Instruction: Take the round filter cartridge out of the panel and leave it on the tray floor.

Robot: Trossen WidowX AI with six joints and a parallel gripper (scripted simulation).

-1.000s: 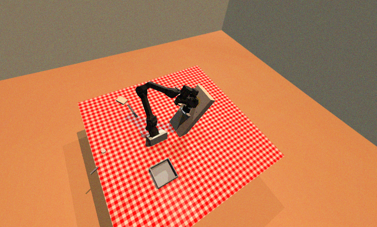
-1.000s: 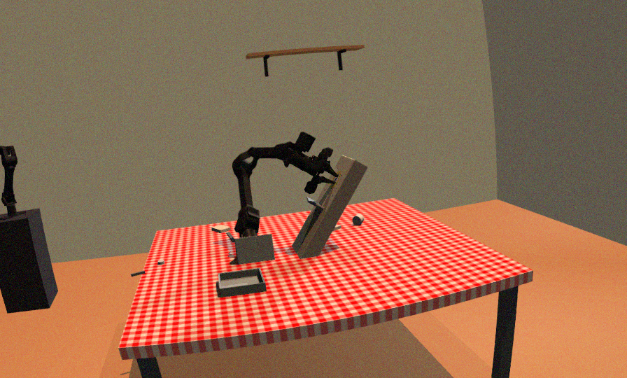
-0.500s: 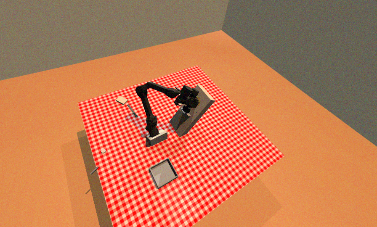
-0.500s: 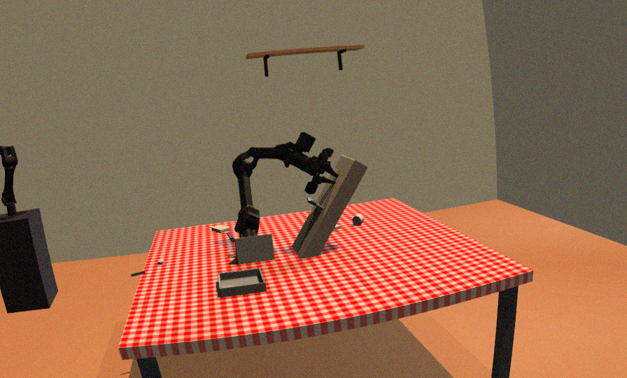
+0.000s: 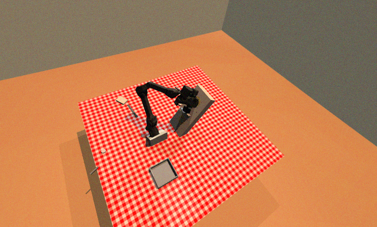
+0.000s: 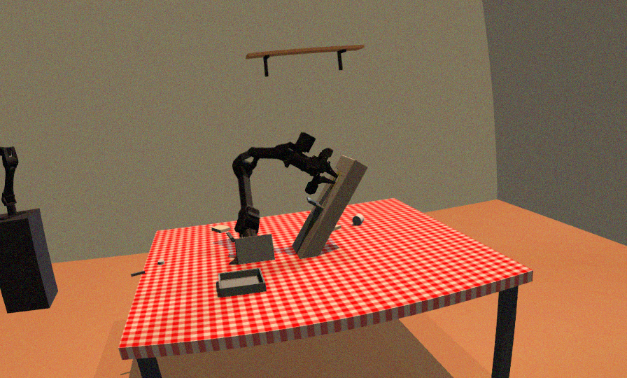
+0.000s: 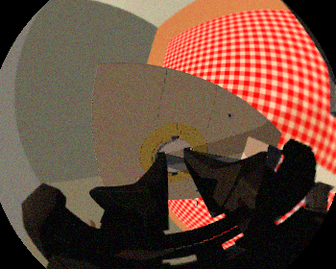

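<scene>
Right now my gripper tip is 1 cm short of the round filter cartridge and 1 cm above it. From my gripper tip the other things lie so: grey tray 46 cm behind, 25 cm below, 24 cm to the right; service panel 8 cm below, 4 cm behind, 1 cm to the left.
</scene>
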